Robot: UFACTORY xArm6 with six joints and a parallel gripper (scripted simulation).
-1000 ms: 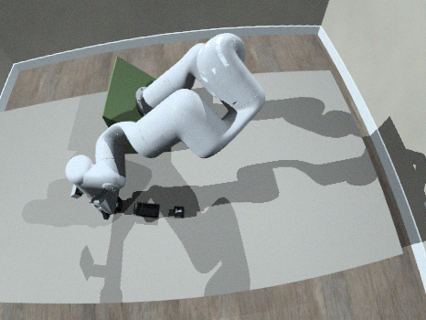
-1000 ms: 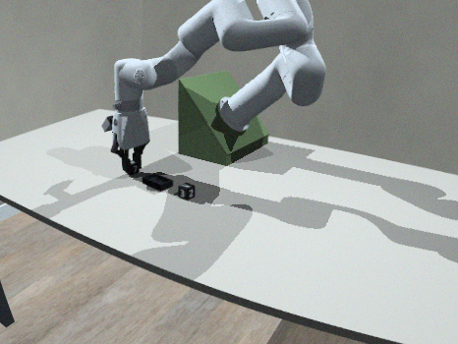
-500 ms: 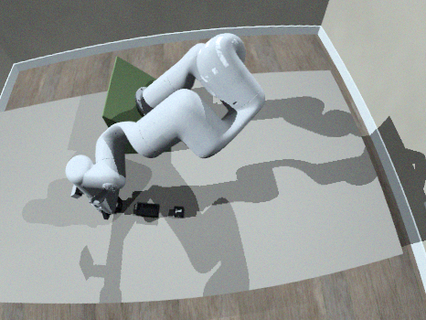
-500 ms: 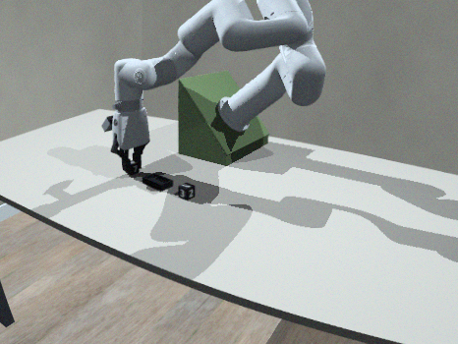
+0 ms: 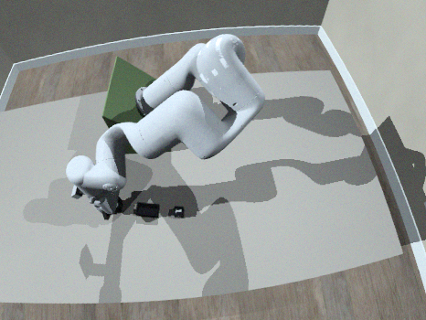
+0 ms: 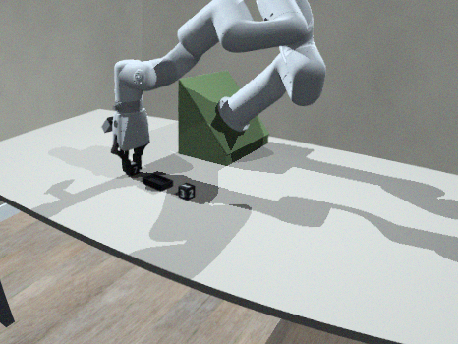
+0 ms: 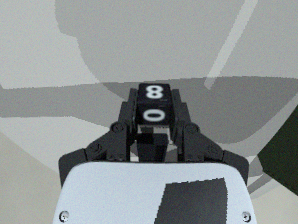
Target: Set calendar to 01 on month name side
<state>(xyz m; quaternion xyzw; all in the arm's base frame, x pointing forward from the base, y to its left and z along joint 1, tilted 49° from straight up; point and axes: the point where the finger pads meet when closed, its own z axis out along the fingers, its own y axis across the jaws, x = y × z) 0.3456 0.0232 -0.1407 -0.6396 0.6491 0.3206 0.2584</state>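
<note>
Now: the black cube 1 cm below my hand. The rest, counted from my hand: black tray (11 cm to the left, 2 cm below).
</note>
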